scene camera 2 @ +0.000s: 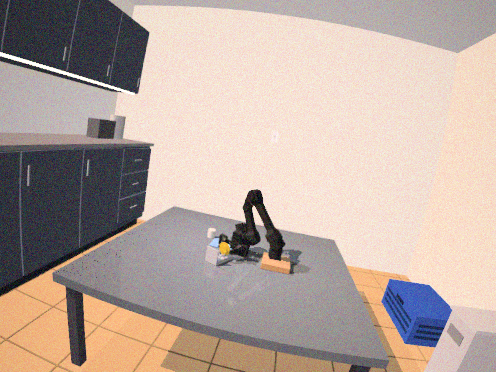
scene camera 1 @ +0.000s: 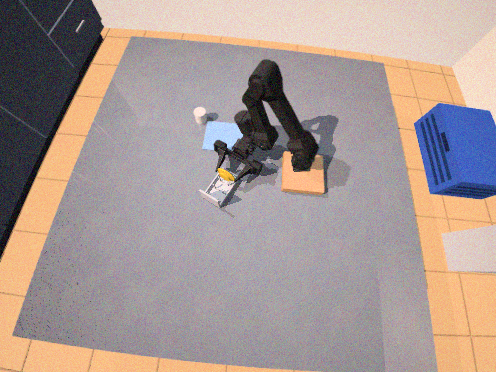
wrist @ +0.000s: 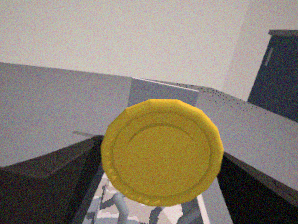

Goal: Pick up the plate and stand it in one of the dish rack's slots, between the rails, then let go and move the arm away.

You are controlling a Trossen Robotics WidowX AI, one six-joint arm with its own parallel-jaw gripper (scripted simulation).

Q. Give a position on a yellow plate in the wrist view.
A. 161, 152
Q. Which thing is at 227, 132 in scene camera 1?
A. A light blue mat.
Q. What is the gripper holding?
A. A yellow plate.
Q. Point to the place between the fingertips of the gripper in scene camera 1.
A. At 224, 176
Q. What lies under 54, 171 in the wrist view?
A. The gripper.
